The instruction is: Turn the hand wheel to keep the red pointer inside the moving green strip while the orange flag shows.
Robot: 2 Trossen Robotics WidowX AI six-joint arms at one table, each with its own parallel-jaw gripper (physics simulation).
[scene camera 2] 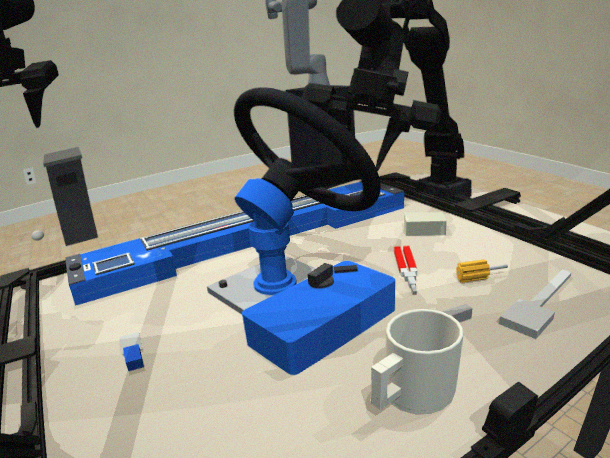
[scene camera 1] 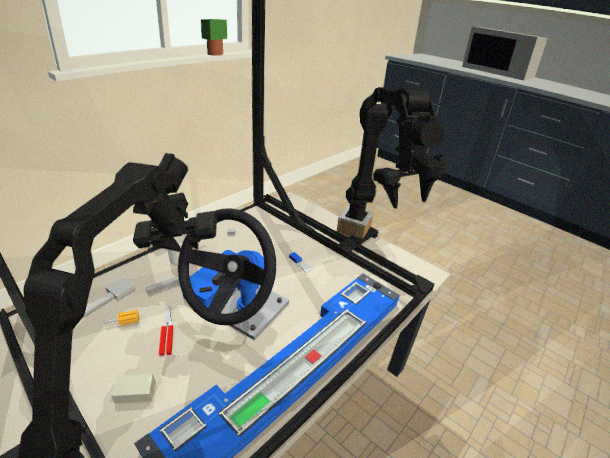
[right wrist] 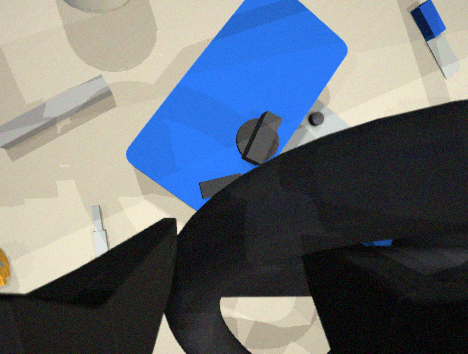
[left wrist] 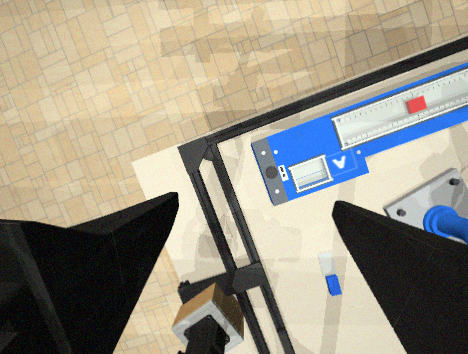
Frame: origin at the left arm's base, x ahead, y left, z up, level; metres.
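Where they show: left gripper, between the fingertips: (scene camera 2: 14, 130) (scene camera 1: 409, 205) (left wrist: 255, 203); right gripper, between the fingertips: (scene camera 2: 360, 167) (scene camera 1: 188, 249) (right wrist: 239, 231); left arm's base, origin of its link: (scene camera 1: 356, 214) (left wrist: 207, 335); right arm's base, origin of its link: (scene camera 2: 443, 180).
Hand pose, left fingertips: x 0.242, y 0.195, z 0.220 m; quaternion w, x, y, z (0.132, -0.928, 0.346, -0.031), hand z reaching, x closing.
Each offset is from my left fingertips to the top centre of the thing. "*": to the spot under its first point.
The black hand wheel (scene camera 1: 270, 265) (scene camera 2: 330, 122) (right wrist: 280, 200) stands tilted on a blue post. My right gripper (scene camera 1: 184, 244) (right wrist: 239, 231) is shut on its rim, at the rim's upper left in scene camera 1. My left gripper (scene camera 1: 410, 203) (left wrist: 255, 203) is open and empty, high beyond the table's far right corner in scene camera 1. On the blue gauge bar (scene camera 1: 275, 362) (scene camera 2: 200, 250) (left wrist: 305, 135), the red pointer @[* 0.261 m down, 0.345 m ahead, 0.090 m right] (scene camera 1: 313, 356) (left wrist: 416, 104) is right of the track's middle, toward A. The green strip @[* 0.261 m down, 0.528 m ahead, 0.145 m right] (scene camera 1: 250, 411) is at the B end, well apart from the pointer. No orange flag shows.
A blue box with a knob (scene camera 2: 320, 325) (right wrist: 240, 65) stands behind the post. A mug @[* 0.250 m down, 0.153 m ahead, 0.651 m right] (scene camera 2: 427, 380), red pliers @[0.291 m down, 0.428 m ahead, 0.463 m right] (scene camera 1: 166, 340) (scene camera 2: 404, 259), a yellow screwdriver @[0.269 m down, 0.474 m ahead, 0.581 m right] (scene camera 1: 128, 317) (scene camera 2: 472, 271) and a pale block @[0.271 m down, 0.600 m ahead, 0.402 m right] (scene camera 1: 133, 387) (scene camera 2: 425, 225) are on the table. Black rails edge it.
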